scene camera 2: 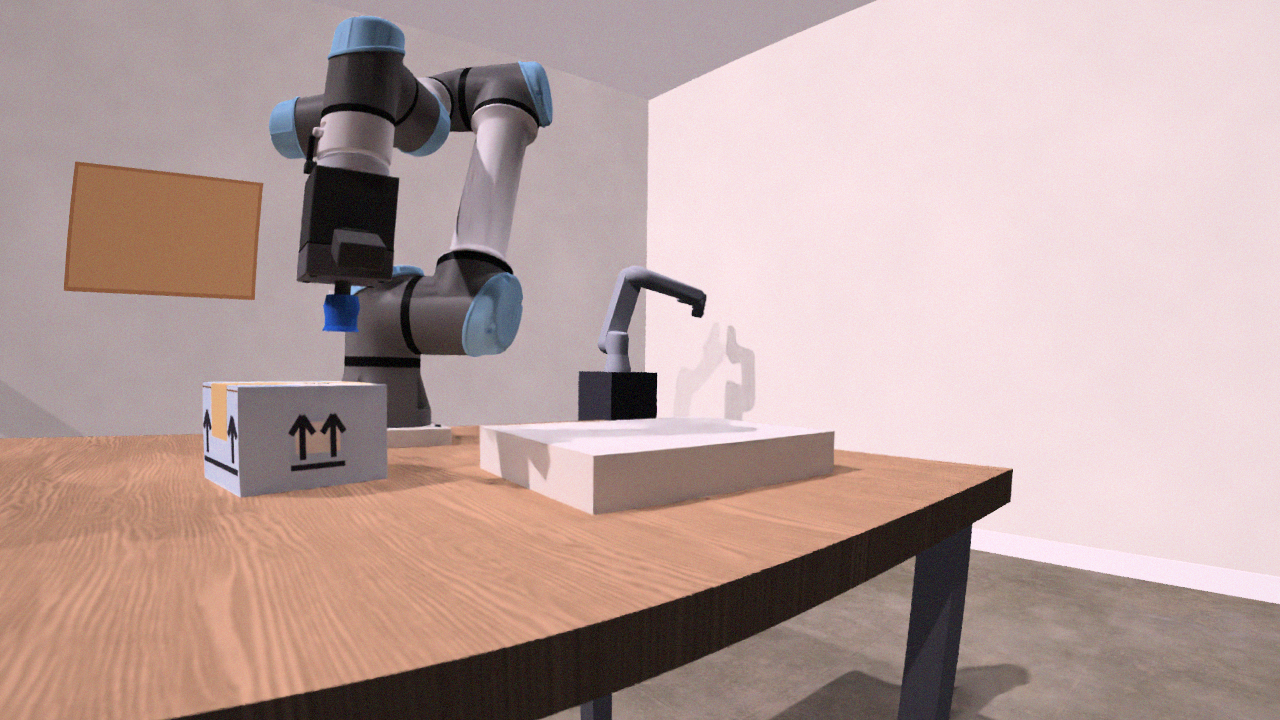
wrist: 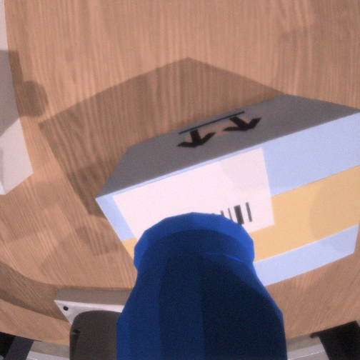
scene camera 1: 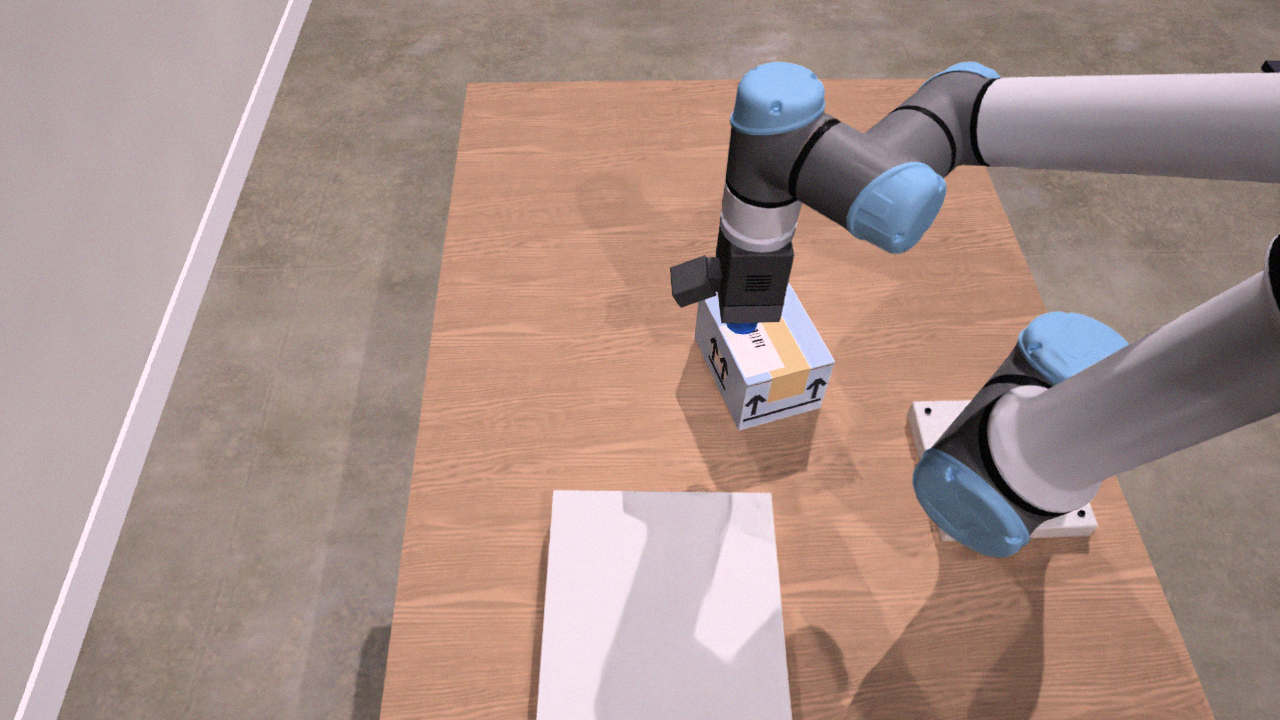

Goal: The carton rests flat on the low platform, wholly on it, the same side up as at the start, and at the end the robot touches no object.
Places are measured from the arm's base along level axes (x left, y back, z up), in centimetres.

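Pixels of known places: end effector, tool point: (scene camera 2: 340,330).
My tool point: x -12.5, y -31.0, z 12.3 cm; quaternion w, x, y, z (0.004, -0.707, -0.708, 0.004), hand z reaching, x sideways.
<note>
For each thing: its top centre in the pictures, then the offset to it from my tool point. Level surfaces: height alone.
- carton, middle of its top: (scene camera 2: 294,383) (scene camera 1: 765,324) dx -3.9, dy +3.8, dz -5.2 cm
- low white platform, middle of its top: (scene camera 1: 663,633) (scene camera 2: 658,430) dx +31.8, dy -10.1, dz -10.0 cm
- wooden table, its level: dz -14.8 cm
The carton (scene camera 1: 787,394) (scene camera 2: 268,438) (wrist: 310,145) is a pale blue-white box with orange tape, a white barcode label on top and black arrows pointing up on its sides. It stands upright on the wooden table, apart from the platform. The low white platform (scene camera 1: 581,582) (scene camera 2: 716,465) (wrist: 12,167) lies flat nearby, with arm shadows over its top. My gripper, a blue suction cup (scene camera 1: 742,328) (scene camera 2: 341,327) (wrist: 194,235), points down above the carton's top. A gap shows under it in scene camera 2. It holds nothing. In the wrist view it hides part of the label and tape.
The arm's base plate (scene camera 1: 928,420) (scene camera 2: 420,436) is fixed to the wooden table (scene camera 1: 537,223) (scene camera 2: 402,573), to the right of the carton and platform in scene camera 1. The arm's lower links rise there. A small grey arm on a black block (scene camera 2: 617,395) stands beyond the table.
</note>
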